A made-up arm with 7 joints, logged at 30 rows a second.
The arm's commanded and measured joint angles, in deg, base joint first. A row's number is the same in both.
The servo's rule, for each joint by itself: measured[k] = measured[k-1] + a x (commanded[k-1-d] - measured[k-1]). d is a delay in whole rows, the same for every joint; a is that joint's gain. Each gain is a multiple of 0.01, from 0.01 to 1. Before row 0 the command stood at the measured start. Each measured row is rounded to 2 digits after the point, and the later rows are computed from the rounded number. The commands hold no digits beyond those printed.
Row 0, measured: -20.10 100.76 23.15 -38.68 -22.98 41.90 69.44
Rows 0 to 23, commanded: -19.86 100.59 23.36 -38.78 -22.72 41.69 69.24; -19.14 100.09 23.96 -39.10 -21.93 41.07 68.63; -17.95 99.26 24.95 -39.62 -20.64 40.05 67.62; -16.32 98.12 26.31 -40.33 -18.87 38.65 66.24; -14.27 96.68 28.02 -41.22 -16.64 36.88 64.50; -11.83 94.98 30.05 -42.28 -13.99 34.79 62.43; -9.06 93.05 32.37 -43.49 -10.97 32.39 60.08; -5.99 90.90 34.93 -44.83 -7.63 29.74 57.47; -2.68 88.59 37.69 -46.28 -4.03 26.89 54.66; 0.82 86.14 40.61 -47.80 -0.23 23.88 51.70; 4.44 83.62 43.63 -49.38 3.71 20.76 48.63; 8.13 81.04 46.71 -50.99 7.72 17.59 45.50; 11.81 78.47 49.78 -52.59 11.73 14.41 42.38; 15.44 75.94 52.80 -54.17 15.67 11.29 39.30; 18.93 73.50 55.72 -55.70 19.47 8.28 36.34; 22.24 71.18 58.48 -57.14 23.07 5.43 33.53; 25.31 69.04 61.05 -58.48 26.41 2.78 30.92; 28.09 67.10 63.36 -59.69 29.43 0.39 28.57; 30.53 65.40 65.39 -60.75 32.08 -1.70 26.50; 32.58 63.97 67.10 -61.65 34.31 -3.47 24.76; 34.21 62.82 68.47 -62.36 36.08 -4.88 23.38; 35.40 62.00 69.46 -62.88 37.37 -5.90 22.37; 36.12 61.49 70.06 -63.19 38.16 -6.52 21.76; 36.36 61.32 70.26 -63.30 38.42 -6.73 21.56
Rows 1 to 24, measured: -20.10 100.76 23.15 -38.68 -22.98 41.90 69.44; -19.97 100.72 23.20 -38.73 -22.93 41.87 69.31; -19.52 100.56 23.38 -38.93 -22.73 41.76 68.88; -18.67 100.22 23.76 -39.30 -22.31 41.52 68.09; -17.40 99.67 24.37 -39.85 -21.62 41.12 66.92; -15.71 98.89 25.25 -40.58 -20.62 40.53 65.40; -13.61 97.87 26.40 -41.48 -19.29 39.73 63.53; -11.15 96.62 27.83 -42.55 -17.63 38.70 61.36; -8.36 95.13 29.53 -43.76 -15.63 37.45 58.91; -5.29 93.43 31.49 -45.10 -13.31 35.97 56.23; -1.99 91.53 33.68 -46.53 -10.69 34.28 53.38; 1.48 89.47 36.07 -48.04 -7.81 32.39 50.39; 5.07 87.28 38.62 -49.60 -4.70 30.32 47.31; 8.71 84.99 41.30 -51.18 -1.41 28.09 44.20; 12.34 82.64 44.06 -52.76 2.01 25.74 41.11; 15.90 80.26 46.86 -54.32 5.50 23.30 38.10; 19.32 77.90 49.65 -55.81 9.01 20.80 35.22; 22.55 75.60 52.39 -57.23 12.49 18.28 32.51; 25.54 73.39 55.02 -58.53 15.88 15.78 30.03; 28.23 71.31 57.51 -59.71 19.12 13.33 27.81; 30.58 69.40 59.81 -60.74 22.16 10.98 25.89; 32.54 67.69 61.89 -61.60 24.94 8.76 24.31; 34.08 66.21 63.71 -62.28 27.43 6.71 23.09; 35.18 64.98 65.23 -62.76 29.58 4.86 22.25
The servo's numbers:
d 1
a 0.54 0.26 0.24 0.53 0.20 0.14 0.63

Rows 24 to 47, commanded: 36.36 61.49 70.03 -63.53 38.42 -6.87 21.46; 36.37 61.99 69.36 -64.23 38.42 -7.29 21.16; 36.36 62.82 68.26 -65.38 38.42 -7.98 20.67; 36.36 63.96 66.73 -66.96 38.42 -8.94 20.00; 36.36 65.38 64.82 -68.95 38.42 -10.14 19.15; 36.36 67.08 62.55 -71.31 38.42 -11.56 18.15; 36.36 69.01 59.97 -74.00 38.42 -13.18 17.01; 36.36 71.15 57.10 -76.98 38.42 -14.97 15.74; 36.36 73.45 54.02 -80.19 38.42 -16.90 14.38; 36.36 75.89 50.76 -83.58 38.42 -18.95 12.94; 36.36 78.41 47.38 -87.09 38.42 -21.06 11.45; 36.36 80.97 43.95 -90.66 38.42 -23.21 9.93; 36.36 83.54 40.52 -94.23 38.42 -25.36 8.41; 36.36 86.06 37.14 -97.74 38.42 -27.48 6.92; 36.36 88.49 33.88 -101.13 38.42 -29.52 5.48; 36.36 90.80 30.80 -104.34 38.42 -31.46 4.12; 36.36 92.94 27.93 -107.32 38.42 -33.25 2.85; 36.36 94.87 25.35 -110.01 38.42 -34.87 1.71; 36.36 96.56 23.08 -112.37 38.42 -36.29 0.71; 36.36 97.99 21.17 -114.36 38.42 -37.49 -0.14; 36.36 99.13 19.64 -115.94 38.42 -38.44 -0.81; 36.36 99.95 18.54 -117.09 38.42 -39.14 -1.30; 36.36 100.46 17.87 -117.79 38.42 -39.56 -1.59; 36.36 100.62 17.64 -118.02 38.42 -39.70 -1.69
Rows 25 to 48, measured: 35.82 64.03 66.44 -63.05 31.35 3.24 21.82; 36.11 63.37 67.30 -63.30 32.76 1.82 21.59; 36.25 63.01 67.79 -63.79 33.89 0.54 21.32; 36.31 62.96 67.90 -64.63 34.80 -0.65 20.91; 36.34 63.22 67.62 -65.86 35.52 -1.81 20.34; 36.35 63.78 66.95 -67.50 36.10 -2.98 19.59; 36.36 64.64 65.89 -69.52 36.56 -4.18 18.68; 36.36 65.78 64.47 -71.89 36.93 -5.44 17.63; 36.36 67.18 62.70 -74.59 37.23 -6.77 16.44; 36.36 68.81 60.62 -77.56 37.47 -8.19 15.14; 36.36 70.65 58.25 -80.75 37.66 -9.70 13.75; 36.36 72.67 55.64 -84.11 37.81 -11.29 12.30; 36.36 74.83 52.83 -87.58 37.93 -12.96 10.81; 36.36 77.09 49.88 -91.10 38.03 -14.70 9.30; 36.36 79.42 46.82 -94.62 38.11 -16.49 7.80; 36.36 81.78 43.71 -98.07 38.17 -18.31 6.34; 36.36 84.13 40.61 -101.39 38.22 -20.15 4.94; 36.36 86.42 37.57 -104.53 38.26 -21.98 3.62; 36.36 88.62 34.64 -107.43 38.29 -23.78 2.42; 36.36 90.68 31.87 -110.05 38.32 -25.53 1.34; 36.36 92.58 29.30 -112.33 38.34 -27.20 0.41; 36.36 94.28 26.98 -114.24 38.36 -28.77 -0.36; 36.36 95.75 24.95 -115.75 38.37 -30.22 -0.95; 36.36 96.97 23.25 -116.83 38.38 -31.53 -1.35
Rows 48 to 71, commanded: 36.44 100.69 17.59 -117.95 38.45 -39.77 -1.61; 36.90 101.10 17.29 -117.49 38.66 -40.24 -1.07; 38.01 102.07 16.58 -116.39 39.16 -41.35 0.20; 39.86 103.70 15.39 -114.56 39.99 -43.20 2.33; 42.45 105.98 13.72 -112.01 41.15 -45.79 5.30; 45.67 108.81 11.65 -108.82 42.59 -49.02 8.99; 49.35 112.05 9.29 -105.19 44.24 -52.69 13.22; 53.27 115.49 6.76 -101.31 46.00 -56.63 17.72; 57.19 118.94 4.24 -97.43 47.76 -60.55 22.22; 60.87 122.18 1.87 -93.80 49.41 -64.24 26.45; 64.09 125.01 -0.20 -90.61 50.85 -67.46 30.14; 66.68 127.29 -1.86 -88.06 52.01 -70.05 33.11; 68.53 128.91 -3.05 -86.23 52.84 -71.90 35.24; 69.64 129.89 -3.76 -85.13 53.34 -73.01 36.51; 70.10 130.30 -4.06 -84.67 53.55 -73.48 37.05; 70.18 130.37 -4.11 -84.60 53.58 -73.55 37.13; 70.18 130.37 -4.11 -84.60 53.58 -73.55 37.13; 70.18 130.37 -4.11 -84.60 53.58 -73.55 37.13; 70.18 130.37 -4.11 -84.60 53.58 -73.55 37.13; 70.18 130.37 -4.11 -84.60 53.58 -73.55 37.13; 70.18 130.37 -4.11 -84.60 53.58 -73.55 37.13; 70.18 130.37 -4.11 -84.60 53.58 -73.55 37.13; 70.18 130.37 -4.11 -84.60 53.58 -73.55 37.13; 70.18 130.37 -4.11 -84.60 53.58 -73.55 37.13
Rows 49 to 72, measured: 36.36 97.92 21.90 -117.46 38.39 -32.67 -1.56; 36.40 98.64 20.87 -117.72 38.40 -33.66 -1.59; 36.67 99.28 20.01 -117.60 38.45 -34.58 -1.26; 37.39 100.01 19.19 -116.96 38.59 -35.53 -0.34; 38.72 100.97 18.28 -115.69 38.87 -36.60 1.34; 40.73 102.27 17.19 -113.74 39.33 -37.89 3.83; 43.40 103.97 15.86 -111.13 39.98 -39.45 7.08; 46.61 106.07 14.28 -107.98 40.83 -41.30 10.95; 50.21 108.52 12.48 -104.44 41.86 -43.45 15.22; 53.98 111.23 10.50 -100.72 43.04 -45.84 19.63; 57.70 114.08 8.43 -97.05 44.31 -48.42 23.93; 61.15 116.92 6.36 -93.64 45.62 -51.09 27.84; 64.14 119.62 4.39 -90.68 46.90 -53.74 31.16; 66.51 122.04 2.60 -88.32 48.09 -56.28 33.73; 68.20 124.08 1.07 -86.63 49.14 -58.62 35.48; 69.23 125.70 -0.16 -85.59 50.02 -60.70 36.47; 69.74 126.91 -1.11 -85.07 50.73 -62.50 36.89; 69.98 127.81 -1.83 -84.82 51.30 -64.05 37.04; 70.09 128.48 -2.38 -84.70 51.76 -65.38 37.10; 70.14 128.97 -2.80 -84.65 52.12 -66.52 37.12; 70.16 129.33 -3.11 -84.62 52.41 -67.50 37.13; 70.17 129.60 -3.35 -84.61 52.64 -68.35 37.13; 70.18 129.80 -3.53 -84.60 52.83 -69.08 37.13; 70.18 129.95 -3.67 -84.60 52.98 -69.71 37.13
